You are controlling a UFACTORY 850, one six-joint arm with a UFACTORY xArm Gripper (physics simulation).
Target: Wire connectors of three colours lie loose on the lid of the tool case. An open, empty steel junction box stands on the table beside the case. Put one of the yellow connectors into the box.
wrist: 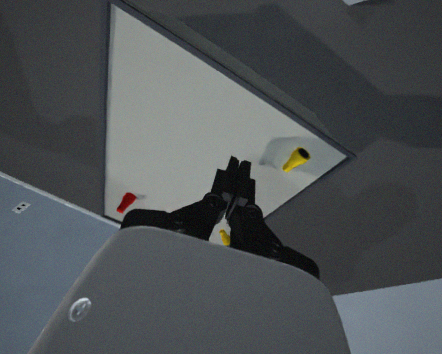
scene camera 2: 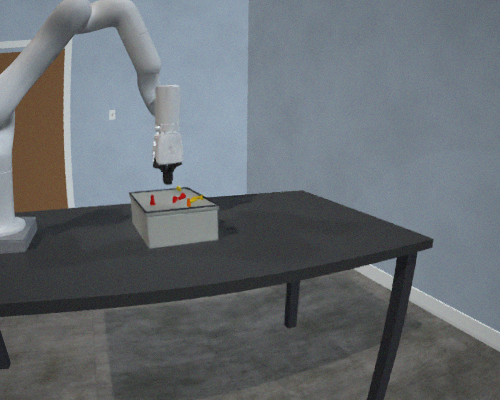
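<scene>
My gripper (scene camera 2: 168,182) (wrist: 235,171) is shut, with nothing between its fingertips, and stands above the tool case lid (scene camera 2: 164,201) (wrist: 165,100). In the scene view, a yellow connector (scene camera 2: 179,188) lies near the lid's back edge, and more yellow (scene camera 2: 197,198) shows near the right edge. In the wrist view, a yellow connector (wrist: 296,159) lies near the lid's right corner, apart from the fingers. Another yellow piece (wrist: 225,237) shows partly through the gap between the finger linkages. A pale edge of the steel junction box (wrist: 356,2) shows at the wrist view's top; the box does not show in the scene view.
In the scene view, a red connector (scene camera 2: 152,200) stands at the lid's left, further red ones (scene camera 2: 179,198) lie near its middle, and an orange one (scene camera 2: 189,202) stands near the front right. A red connector (wrist: 126,202) shows at the wrist view's lower left. The case stands on the dark table (scene camera 2: 300,225).
</scene>
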